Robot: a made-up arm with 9 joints.
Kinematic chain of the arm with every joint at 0, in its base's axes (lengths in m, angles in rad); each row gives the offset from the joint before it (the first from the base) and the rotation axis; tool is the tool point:
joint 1: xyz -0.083 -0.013 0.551 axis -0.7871 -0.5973 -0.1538
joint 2: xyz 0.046 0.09 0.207 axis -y
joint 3: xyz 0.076 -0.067 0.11 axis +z
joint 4: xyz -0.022 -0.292 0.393 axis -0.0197 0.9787 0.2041
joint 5: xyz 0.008 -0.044 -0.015 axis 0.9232 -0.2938 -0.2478
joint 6: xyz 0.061 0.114 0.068 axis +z
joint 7: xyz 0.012 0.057 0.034 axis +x
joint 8: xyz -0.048 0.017 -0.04 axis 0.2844 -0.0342 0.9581
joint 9: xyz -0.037 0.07 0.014 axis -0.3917 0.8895 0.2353
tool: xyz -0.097 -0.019 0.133
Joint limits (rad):
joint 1: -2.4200..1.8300
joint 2: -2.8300..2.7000
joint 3: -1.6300..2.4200
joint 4: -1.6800..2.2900
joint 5: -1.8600..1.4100
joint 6: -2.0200..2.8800
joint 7: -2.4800..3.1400
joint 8: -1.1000..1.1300
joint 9: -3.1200..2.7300
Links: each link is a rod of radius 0.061 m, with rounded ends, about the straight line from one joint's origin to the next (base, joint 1, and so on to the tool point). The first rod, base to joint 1, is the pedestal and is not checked.
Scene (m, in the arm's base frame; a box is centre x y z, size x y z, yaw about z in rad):
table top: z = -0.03
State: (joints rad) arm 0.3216 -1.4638 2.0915 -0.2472 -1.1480 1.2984 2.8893 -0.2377 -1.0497
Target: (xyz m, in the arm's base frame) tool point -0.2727 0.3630 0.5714
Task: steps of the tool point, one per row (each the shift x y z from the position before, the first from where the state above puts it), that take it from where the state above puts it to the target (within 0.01 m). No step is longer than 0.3 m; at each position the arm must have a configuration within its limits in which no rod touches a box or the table.
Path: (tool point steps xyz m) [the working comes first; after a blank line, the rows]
Joints at the target: -0.9374 -2.8179 1.9138 0.0776 -1.3280 1.6866 3.1400 -0.5095 -0.6816
Straight joint move there: clear.

1: -0.0847 0.0330 -0.2401
2: -0.1867 0.0897 -0.1505
3: -0.2407 0.0921 -0.0172
4: -0.2326 0.0372 0.1133
5: -0.1669 -0.0570 0.1961

